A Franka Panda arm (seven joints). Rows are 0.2 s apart.
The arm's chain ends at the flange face. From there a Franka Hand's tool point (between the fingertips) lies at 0.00 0.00 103.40 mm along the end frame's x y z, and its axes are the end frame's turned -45 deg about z.
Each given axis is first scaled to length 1.
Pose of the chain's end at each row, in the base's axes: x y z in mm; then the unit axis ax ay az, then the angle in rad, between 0 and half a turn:
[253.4 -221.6 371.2 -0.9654 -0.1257 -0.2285 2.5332]
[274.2 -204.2 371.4 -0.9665 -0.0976 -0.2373 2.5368]
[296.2 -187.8 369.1 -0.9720 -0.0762 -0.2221 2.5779]
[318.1 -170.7 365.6 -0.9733 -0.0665 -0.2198 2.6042]
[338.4 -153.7 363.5 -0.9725 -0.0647 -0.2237 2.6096]
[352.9 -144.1 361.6 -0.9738 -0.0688 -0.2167 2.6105]
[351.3 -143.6 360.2 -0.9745 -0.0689 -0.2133 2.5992]
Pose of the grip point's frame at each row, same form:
[287.5 -159.1 296.2 -0.8205 -0.4722 -0.3221 2.7525]
[311.7 -143.0 297.0 -0.8317 -0.4472 -0.3292 2.7624]
[333.2 -130.9 291.1 -0.8477 -0.4316 -0.3083 2.7891]
[355.7 -116.4 286.1 -0.8540 -0.4241 -0.3015 2.8118]
[376.9 -99.9 284.0 -0.8540 -0.4222 -0.3039 2.8197]
[389.9 -90.2 281.5 -0.8541 -0.4266 -0.2976 2.8153]
[387.5 -88.8 280.4 -0.8543 -0.4268 -0.2966 2.8023]

